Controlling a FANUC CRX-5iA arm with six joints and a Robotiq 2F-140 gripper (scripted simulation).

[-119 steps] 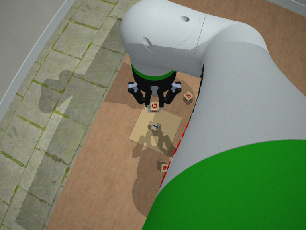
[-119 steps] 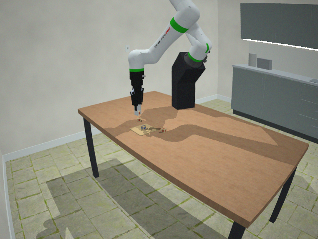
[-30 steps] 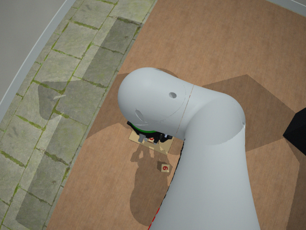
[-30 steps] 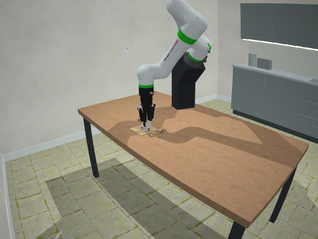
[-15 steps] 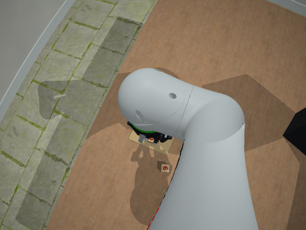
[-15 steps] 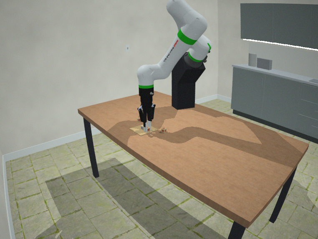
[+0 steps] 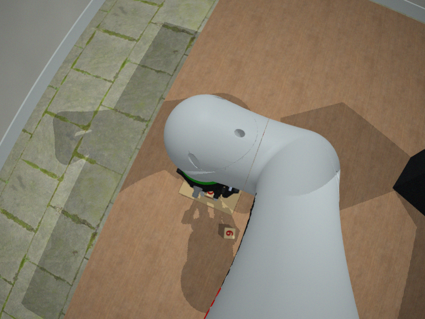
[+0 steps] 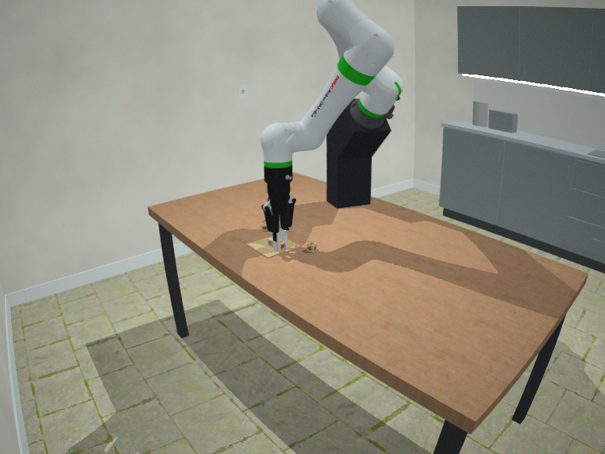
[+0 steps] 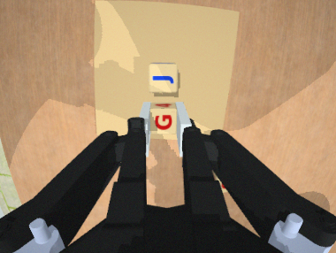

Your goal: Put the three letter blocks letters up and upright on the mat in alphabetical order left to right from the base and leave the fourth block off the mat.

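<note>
Now: hand 2 cm above the red g block. Also, from my hand: tan mat 1 cm ahead, 4 cm to the right, 4 cm below; blue j block 1 cm ahead, 4 cm to the right, 2 cm below; red 9 block 8 cm behind, 7 cm to the left, 3 cm below.
</note>
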